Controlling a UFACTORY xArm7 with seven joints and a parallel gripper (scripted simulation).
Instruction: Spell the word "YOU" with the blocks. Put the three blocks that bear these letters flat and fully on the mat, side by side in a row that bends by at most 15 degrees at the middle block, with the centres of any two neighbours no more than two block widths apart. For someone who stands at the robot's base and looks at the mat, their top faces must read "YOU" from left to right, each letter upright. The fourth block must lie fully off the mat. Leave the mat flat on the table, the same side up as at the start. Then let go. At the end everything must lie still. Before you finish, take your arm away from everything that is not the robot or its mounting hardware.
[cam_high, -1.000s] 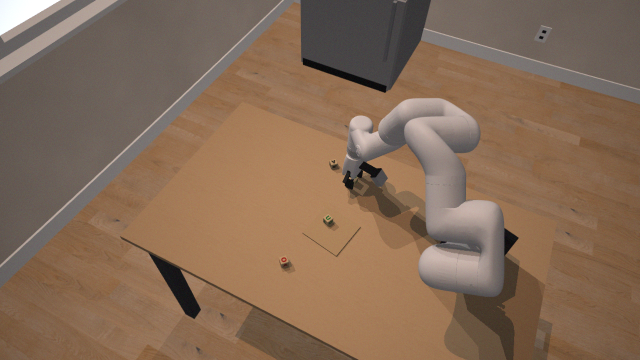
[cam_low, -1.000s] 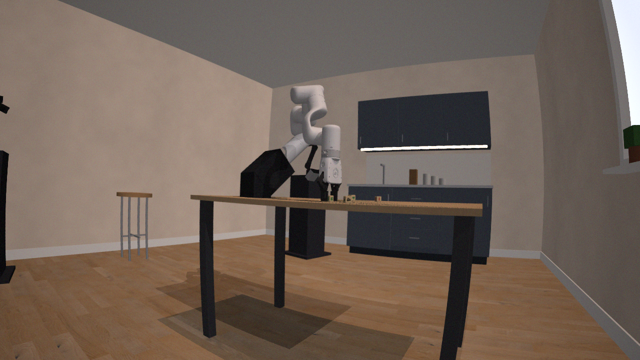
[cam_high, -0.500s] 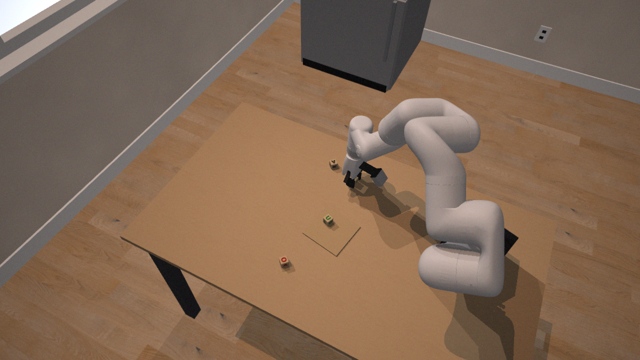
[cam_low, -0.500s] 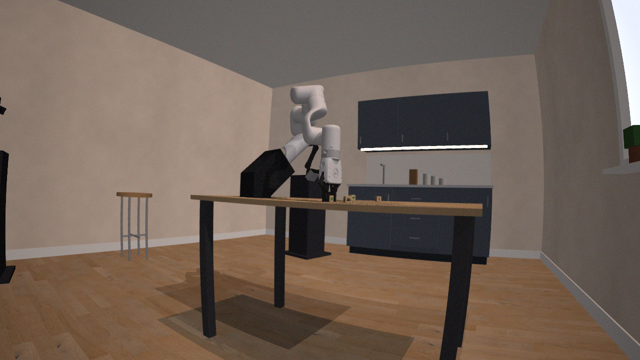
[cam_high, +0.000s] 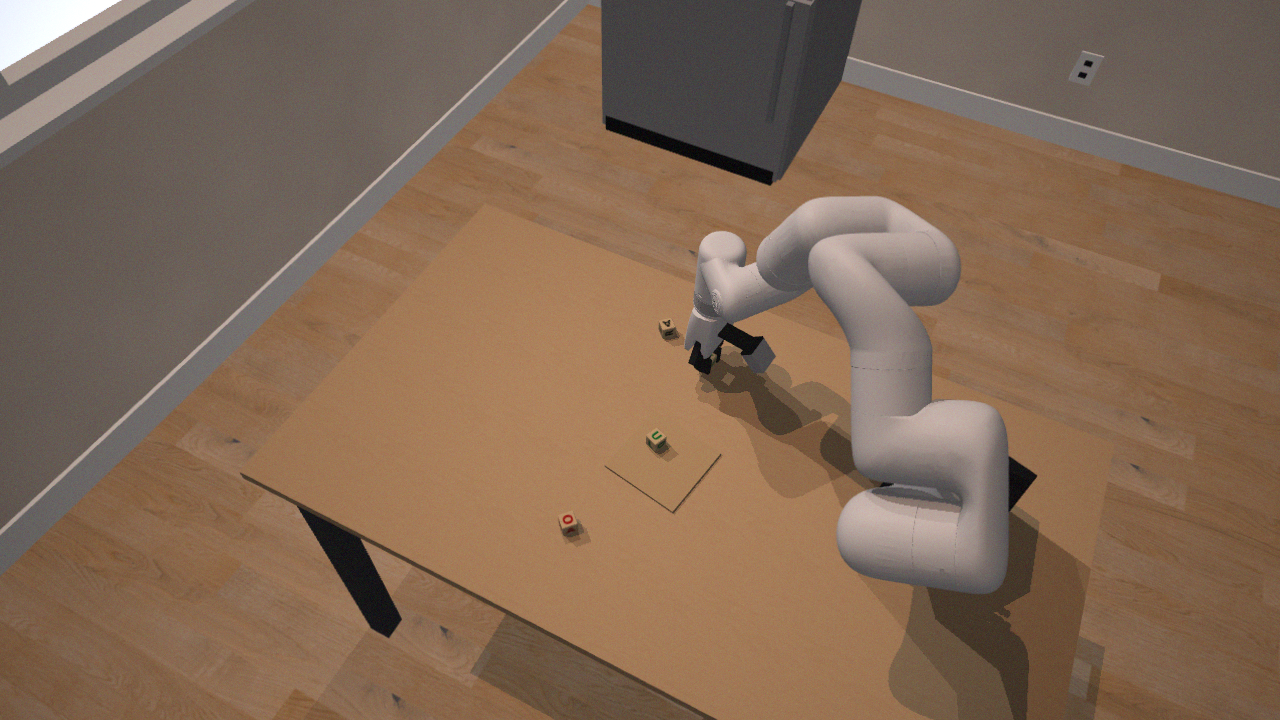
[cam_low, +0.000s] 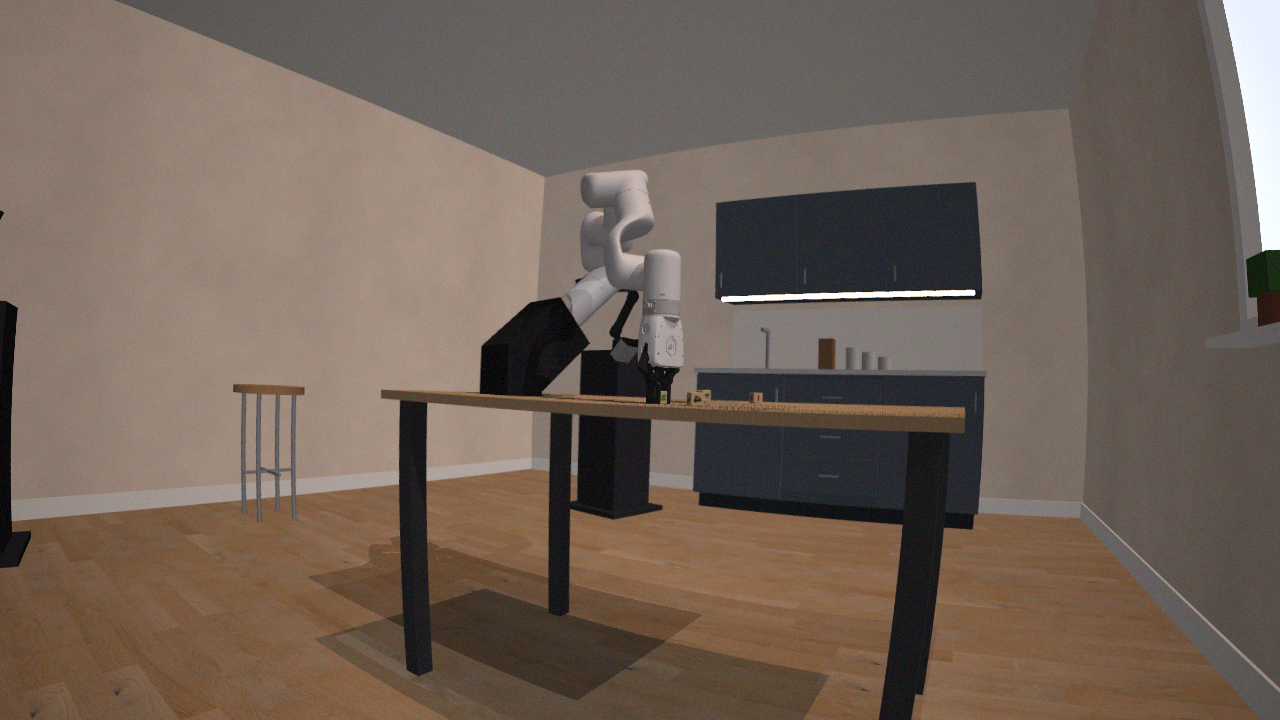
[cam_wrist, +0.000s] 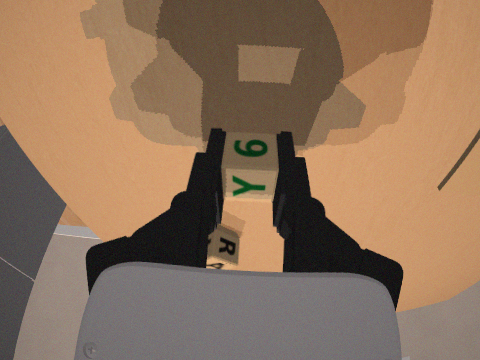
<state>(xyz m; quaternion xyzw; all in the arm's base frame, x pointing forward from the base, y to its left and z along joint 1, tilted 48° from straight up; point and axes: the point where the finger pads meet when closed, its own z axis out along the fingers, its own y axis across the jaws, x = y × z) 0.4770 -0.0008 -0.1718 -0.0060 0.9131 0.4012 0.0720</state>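
Now: the Y block 10 mm below my hand. From my hand the other things lie so: mat 210 mm to the left, 60 mm behind, 20 mm below; O block 400 mm to the left, 10 mm below, 10 mm behind; U block 200 mm to the left, 30 mm behind.
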